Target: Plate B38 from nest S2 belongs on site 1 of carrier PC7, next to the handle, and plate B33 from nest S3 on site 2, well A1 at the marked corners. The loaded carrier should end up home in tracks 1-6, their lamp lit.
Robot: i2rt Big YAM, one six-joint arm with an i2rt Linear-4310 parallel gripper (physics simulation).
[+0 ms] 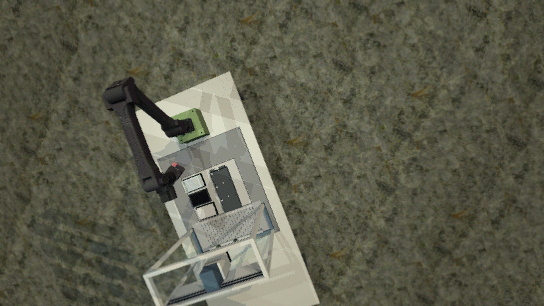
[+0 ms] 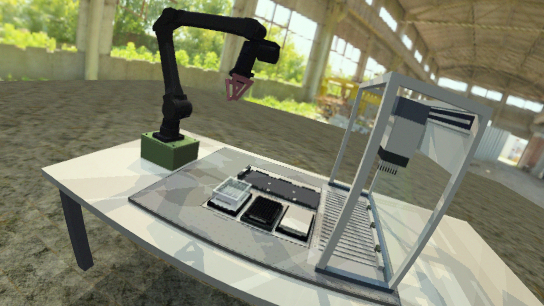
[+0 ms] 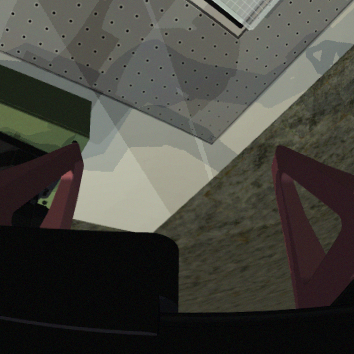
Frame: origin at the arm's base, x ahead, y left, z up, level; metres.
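Seen in the pictures: gripper, fingertip midpoint: [image 1: 176, 174] [image 2: 231, 100] [image 3: 176, 154]; arm's base, link origin: [image 1: 184, 126] [image 2: 168, 137].
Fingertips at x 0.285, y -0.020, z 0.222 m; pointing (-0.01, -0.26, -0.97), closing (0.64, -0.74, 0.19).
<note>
Offsets run from my fingertips to a thing's top centre. Level surfaces: height alone.
My gripper [image 1: 175, 166] [image 2: 237, 96] [image 3: 176, 154] is open and empty, high above the table's edge on the nest side. A row of three nests holds a clear plate @(0.252 m down, 0.101 m ahead, 0.073 m right) [image 1: 194, 183] [image 2: 232, 192] [image 3: 250, 7], a black plate @(0.280 m down, 0.216 m ahead, 0.068 m right) [image 1: 199, 197] [image 2: 263, 210] in the middle and a white plate @(0.280 m down, 0.323 m ahead, 0.049 m right) [image 1: 206, 210] [image 2: 296, 222] nearest the frame. Plate and nest labels are too small to read. The long dark carrier @(0.276 m down, 0.203 m ahead, 0.134 m left) [image 1: 226, 189] [image 2: 282, 188] lies flat beside the row, with no plate on it. The grooved track deck [image 1: 225, 229] [image 2: 342, 232] is under the frame; no lit lamp can be made out.
A tall frame [image 1: 200, 261] [image 2: 353, 195] stands over the track deck and carries a pipetting head [image 1: 211, 278] [image 2: 406, 131] with tips pointing down. The arm's green base block [image 1: 199, 120] [image 2: 170, 152] [image 3: 45, 107] stands at the other end, beside the perforated grey board @(0.306 m down) [image 1: 200, 150] [image 2: 175, 192] [image 3: 165, 75].
</note>
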